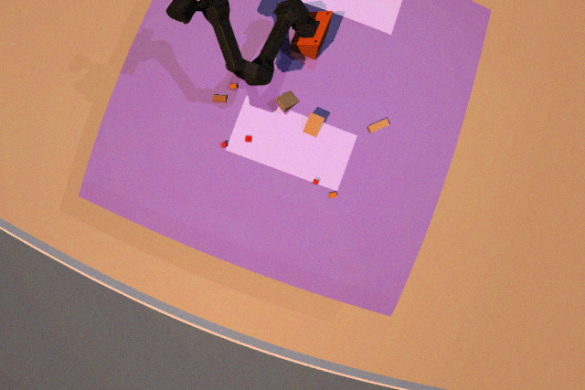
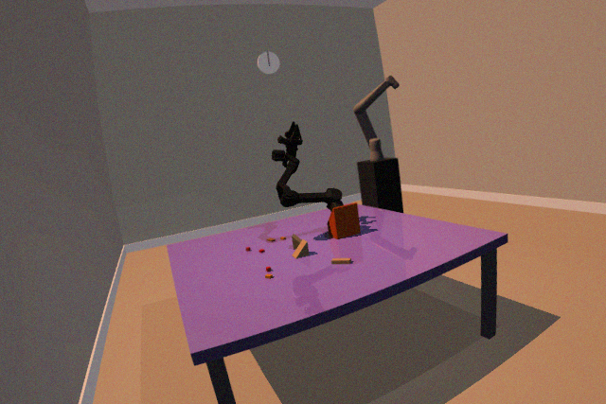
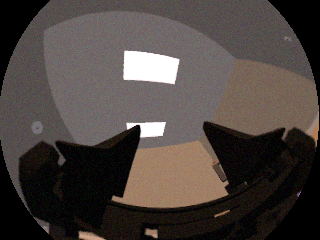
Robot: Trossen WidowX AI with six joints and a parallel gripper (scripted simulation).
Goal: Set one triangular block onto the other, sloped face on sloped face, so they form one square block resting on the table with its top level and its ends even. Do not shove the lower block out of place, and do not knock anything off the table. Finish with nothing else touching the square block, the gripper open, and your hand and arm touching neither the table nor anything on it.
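My gripper tip is now 200 mm short of the tan triangular block, 370 mm to the right of it and 580 mm above it.
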